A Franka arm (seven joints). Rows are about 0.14 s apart.
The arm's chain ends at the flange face. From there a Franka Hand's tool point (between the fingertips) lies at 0.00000 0.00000 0.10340 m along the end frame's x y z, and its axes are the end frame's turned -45 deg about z.
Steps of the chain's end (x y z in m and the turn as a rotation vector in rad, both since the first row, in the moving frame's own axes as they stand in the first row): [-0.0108, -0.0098, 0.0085, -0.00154, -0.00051, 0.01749]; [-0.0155, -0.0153, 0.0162, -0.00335, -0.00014, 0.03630]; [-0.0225, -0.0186, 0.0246, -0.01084, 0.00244, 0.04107]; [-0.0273, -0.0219, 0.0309, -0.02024, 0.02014, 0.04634]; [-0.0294, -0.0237, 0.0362, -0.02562, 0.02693, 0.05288]
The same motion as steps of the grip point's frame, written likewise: [-0.0009, -0.0145, 0.0085, -0.00073, -0.00145, 0.01749]; [-0.0004, -0.0215, 0.0162, -0.00227, -0.00247, 0.03630]; [-0.0034, -0.0281, 0.0246, -0.00939, -0.00594, 0.04107]; [-0.0039, -0.0318, 0.0309, -0.02855, -0.00007, 0.04634]; [-0.0040, -0.0337, 0.0361, -0.03716, 0.00093, 0.05288]
